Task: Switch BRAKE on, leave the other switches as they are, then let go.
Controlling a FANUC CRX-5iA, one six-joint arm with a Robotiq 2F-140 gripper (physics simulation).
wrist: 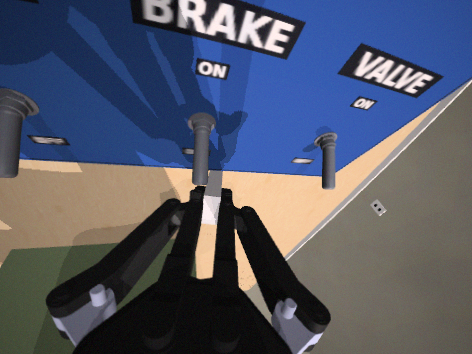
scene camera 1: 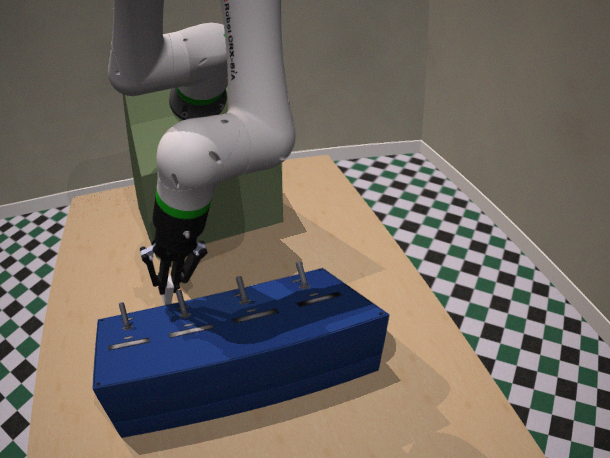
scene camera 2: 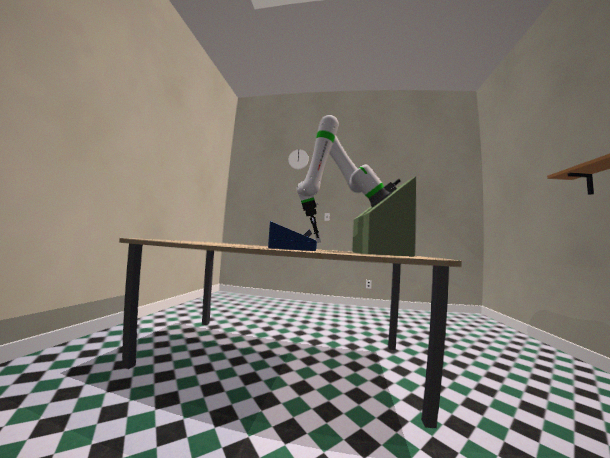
One and the same spot on a blue switch box: (wrist: 273, 90) is (scene camera 1: 166, 328).
